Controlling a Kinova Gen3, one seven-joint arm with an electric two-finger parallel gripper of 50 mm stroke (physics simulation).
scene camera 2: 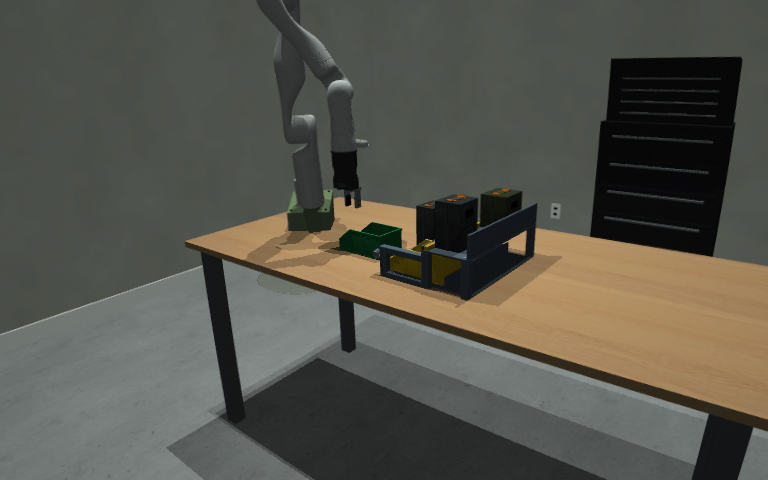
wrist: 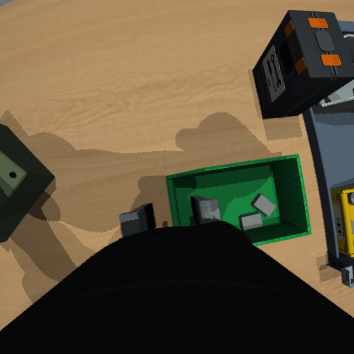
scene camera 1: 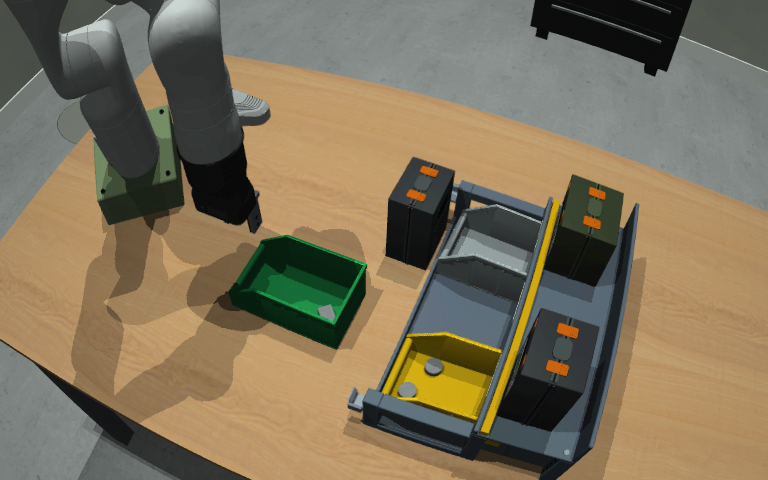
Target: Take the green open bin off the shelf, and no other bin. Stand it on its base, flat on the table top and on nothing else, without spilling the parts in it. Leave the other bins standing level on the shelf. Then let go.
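Pixels of known places: gripper, fingertip midpoint: [scene camera 2: 353, 206] [wrist: 172, 210] [scene camera 1: 242, 222]; arm's base, origin of the base link: [scene camera 2: 311, 201] [scene camera 1: 135, 153].
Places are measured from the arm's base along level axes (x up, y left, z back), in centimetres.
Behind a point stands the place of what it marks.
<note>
The green open bin [scene camera 1: 294, 280] @[x -8.7, y -11.3, z -32.9 cm] [scene camera 2: 362, 243] @[x -4.9, y -19.6, z -35.2 cm] [wrist: 235, 187] @[x -8.7, y -12.7, z -36.5 cm] stands upright on its base, flat on the table top, apart from the shelf [scene camera 1: 416, 417] @[x -0.5, y -31.3, z -54.8 cm] [scene camera 2: 501, 232] @[x 3.9, y -18.7, z -77.2 cm] [wrist: 330, 132] @[x -8.4, y -9.2, z -55.6 cm]. Two grey parts show inside it in the wrist view [wrist: 263, 205] @[x -7.2, y -16.5, z -39.3 cm] [wrist: 251, 221] @[x -7.2, y -18.1, z -36.8 cm]. My gripper [scene camera 1: 253, 225] @[x 3.8, y -12.0, z -26.9 cm] [scene camera 2: 352, 202] @[x 3.8, y -12.0, z -26.9 cm] [wrist: 172, 210] @[x 3.8, y -12.0, z -26.9 cm] is open and empty, above and clear of the bin's low front end. The yellow bin [scene camera 1: 447, 390] @[x -8.1, y -23.5, z -57.9 cm] [scene camera 2: 406, 266] @[x -5.5, y -29.0, z -55.3 cm] [wrist: 344, 220] @[x -5.2, y -22.6, z -50.3 cm], with round grey parts, and a grey bin [scene camera 1: 489, 249] @[x -8.1, y 1.0, z -59.9 cm] [wrist: 340, 95] @[x -8.1, y -3.5, z -60.4 cm] stand level on the shelf.
A black case [scene camera 1: 419, 220] @[x 1.9, y -4.3, z -49.3 cm] [wrist: 305, 60] @[x 4.0, y -1.5, z -45.1 cm] stands beside the shelf. Another black case [scene camera 1: 552, 373] @[x 13.3, y -29.3, z -67.2 cm] [scene camera 2: 455, 220] @[x 9.2, y -30.8, z -69.8 cm] and an olive case [scene camera 1: 586, 243] @[x 9.2, y -8.4, z -71.2 cm] [scene camera 2: 501, 206] @[x 8.0, y -8.7, z -73.6 cm] stand behind the yellow bar [scene camera 1: 518, 328] @[x 2.2, y -18.1, z -64.6 cm]. The robot's green base [scene camera 1: 138, 198] @[x -4.4, y -5.9, z -2.8 cm] [scene camera 2: 311, 220] @[x -5.2, y -5.3, z -3.7 cm] is at the table's end.
</note>
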